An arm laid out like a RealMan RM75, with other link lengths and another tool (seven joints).
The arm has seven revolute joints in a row. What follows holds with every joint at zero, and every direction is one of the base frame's.
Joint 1 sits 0.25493 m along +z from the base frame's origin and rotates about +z.
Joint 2 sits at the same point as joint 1 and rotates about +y.
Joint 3 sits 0.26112 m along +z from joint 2 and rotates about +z.
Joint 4 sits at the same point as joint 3 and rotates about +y.
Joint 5 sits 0.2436 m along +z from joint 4 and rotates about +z.
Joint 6 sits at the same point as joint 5 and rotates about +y.
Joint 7 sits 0.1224 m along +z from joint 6 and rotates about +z.
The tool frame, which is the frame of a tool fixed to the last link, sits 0.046 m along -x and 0.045 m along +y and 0.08 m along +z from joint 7; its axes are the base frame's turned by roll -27.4, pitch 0 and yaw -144.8 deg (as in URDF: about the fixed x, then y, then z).
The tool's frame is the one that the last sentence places.
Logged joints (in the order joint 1, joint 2, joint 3, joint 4, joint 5, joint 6, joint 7), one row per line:
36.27 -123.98 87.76 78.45 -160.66 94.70 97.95
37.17 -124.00 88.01 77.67 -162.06 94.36 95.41
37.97 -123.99 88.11 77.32 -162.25 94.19 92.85
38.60 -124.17 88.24 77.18 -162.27 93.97 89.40
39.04 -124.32 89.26 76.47 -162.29 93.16 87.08
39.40 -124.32 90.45 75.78 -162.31 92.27 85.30
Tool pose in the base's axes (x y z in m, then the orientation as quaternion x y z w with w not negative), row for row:
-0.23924 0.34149 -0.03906 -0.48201 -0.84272 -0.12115 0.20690
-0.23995 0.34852 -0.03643 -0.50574 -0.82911 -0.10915 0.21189
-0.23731 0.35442 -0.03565 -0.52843 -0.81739 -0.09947 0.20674
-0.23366 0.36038 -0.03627 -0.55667 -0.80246 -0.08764 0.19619
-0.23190 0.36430 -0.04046 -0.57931 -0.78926 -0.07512 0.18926
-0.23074 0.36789 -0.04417 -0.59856 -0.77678 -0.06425 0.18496
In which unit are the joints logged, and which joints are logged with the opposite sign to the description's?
The joints are logged in degrees. Opposite sign: joint 1, joint 5, joint 7.
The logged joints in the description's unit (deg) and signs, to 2 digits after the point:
-36.27 -123.98 87.76 78.45 160.66 94.70 -97.95
-37.17 -124.00 88.01 77.67 162.06 94.36 -95.41
-37.97 -123.99 88.11 77.32 162.25 94.19 -92.85
-38.60 -124.17 88.24 77.18 162.27 93.97 -89.40
-39.04 -124.32 89.26 76.47 162.29 93.16 -87.08
-39.40 -124.32 90.45 75.78 162.31 92.27 -85.30

